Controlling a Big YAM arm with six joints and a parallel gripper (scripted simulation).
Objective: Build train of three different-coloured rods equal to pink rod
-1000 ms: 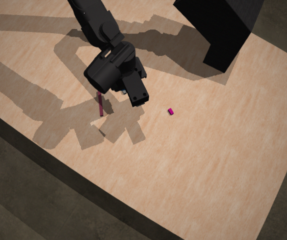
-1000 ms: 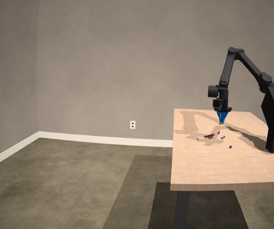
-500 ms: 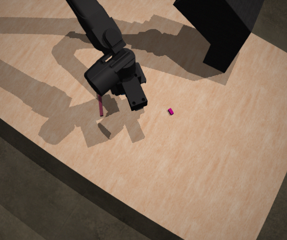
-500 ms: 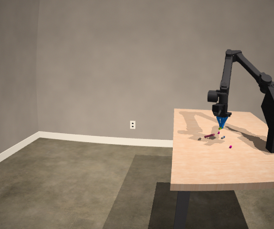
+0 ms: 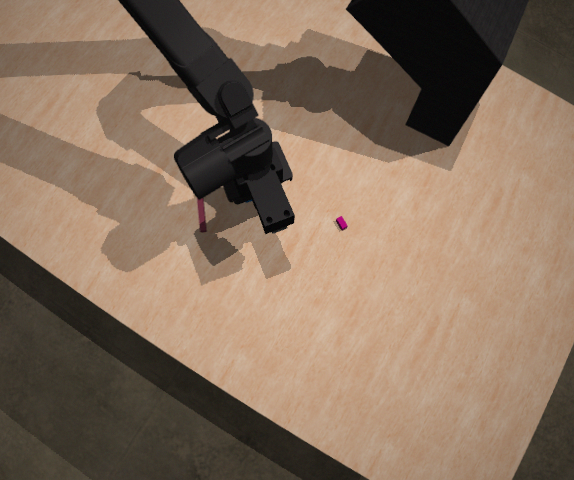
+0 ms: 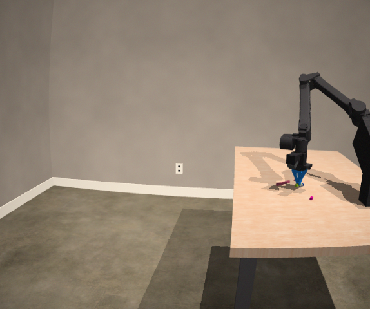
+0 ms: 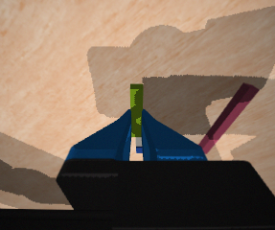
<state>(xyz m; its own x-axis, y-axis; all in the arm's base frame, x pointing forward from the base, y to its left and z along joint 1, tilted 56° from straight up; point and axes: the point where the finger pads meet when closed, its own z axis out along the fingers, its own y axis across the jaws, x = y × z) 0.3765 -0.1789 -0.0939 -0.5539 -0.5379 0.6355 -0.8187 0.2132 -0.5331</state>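
My hand is 10 mm above the lime rod. From my hand the other things lie so: grey rod (30 mm to the right, 20 mm below, 20 mm behind); pink rod (70 mm to the right, 70 mm ahead, 20 mm below); blue rod (50 mm to the right, 30 mm behind, 20 mm below).
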